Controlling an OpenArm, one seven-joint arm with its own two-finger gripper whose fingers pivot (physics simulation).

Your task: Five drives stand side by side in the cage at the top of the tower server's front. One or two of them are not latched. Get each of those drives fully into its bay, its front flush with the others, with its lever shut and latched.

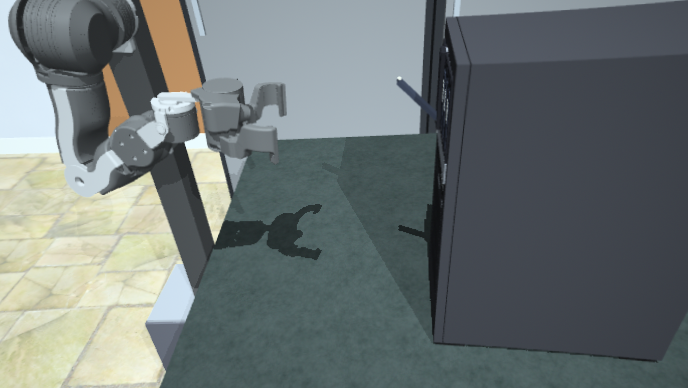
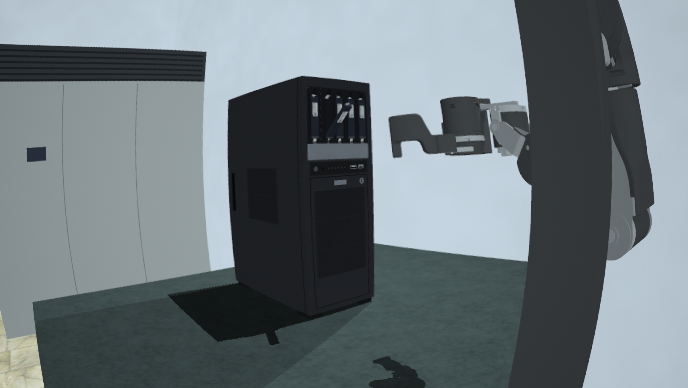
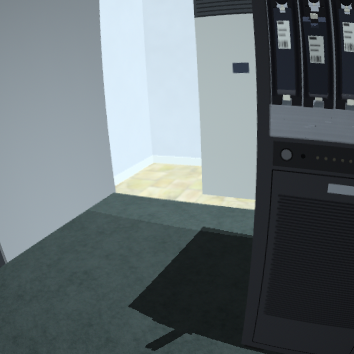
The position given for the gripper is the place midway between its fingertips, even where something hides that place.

In view: the gripper (image 1: 282,120), a tower server (image 1: 553,231) and a dark post (image 2: 568,100).
The gripper shows as well in image 2 (image 2: 420,138). The tower server shows as well in image 2 (image 2: 302,230) and in image 3 (image 3: 293,290).
